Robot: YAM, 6 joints.
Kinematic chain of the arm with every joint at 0, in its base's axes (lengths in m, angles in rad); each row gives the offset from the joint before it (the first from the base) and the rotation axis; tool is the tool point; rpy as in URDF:
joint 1: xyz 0 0 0.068 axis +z
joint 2: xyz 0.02 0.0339 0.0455 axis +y
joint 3: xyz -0.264 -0.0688 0 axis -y
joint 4: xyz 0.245 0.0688 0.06 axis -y
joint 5: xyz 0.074 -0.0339 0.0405 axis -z
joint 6: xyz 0.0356 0 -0.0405 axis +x
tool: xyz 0 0 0 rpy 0 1.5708 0
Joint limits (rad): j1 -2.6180..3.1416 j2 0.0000..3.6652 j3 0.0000..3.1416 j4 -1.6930..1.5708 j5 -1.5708..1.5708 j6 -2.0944..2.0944
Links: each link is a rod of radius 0.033 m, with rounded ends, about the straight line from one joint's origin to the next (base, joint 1, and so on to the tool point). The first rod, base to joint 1, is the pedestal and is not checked.
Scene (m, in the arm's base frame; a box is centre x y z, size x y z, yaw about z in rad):
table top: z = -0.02
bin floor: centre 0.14 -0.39 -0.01 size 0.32 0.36 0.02 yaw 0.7
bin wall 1: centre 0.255 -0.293 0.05 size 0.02 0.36 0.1 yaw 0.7
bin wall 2: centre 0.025 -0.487 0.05 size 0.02 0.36 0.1 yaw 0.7
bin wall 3: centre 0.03 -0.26 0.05 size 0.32 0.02 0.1 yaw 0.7
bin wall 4: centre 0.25 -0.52 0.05 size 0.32 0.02 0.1 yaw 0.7
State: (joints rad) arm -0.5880 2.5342 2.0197 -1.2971 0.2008 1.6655
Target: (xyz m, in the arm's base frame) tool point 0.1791 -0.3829 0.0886
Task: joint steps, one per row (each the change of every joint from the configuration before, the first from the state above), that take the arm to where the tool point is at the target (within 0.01 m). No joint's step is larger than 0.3 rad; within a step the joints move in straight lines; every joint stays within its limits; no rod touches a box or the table.
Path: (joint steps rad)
1: -0.0162 -0.0601 0.2354 -0.0816 -0.0573 -0.0418
2: -0.0162 -0.0600 0.2354 -0.0816 -0.0574 -0.0418
3: -0.0162 -0.0601 0.2354 -0.0815 -0.0573 -0.0418
4: -0.1588 0.0435 -0.2773 0.0504 0.0709 0.0418
5: -0.1589 0.0435 -0.2774 0.0505 0.0710 0.0418
6: -0.1588 0.0435 -0.2774 0.0505 0.0709 0.0418

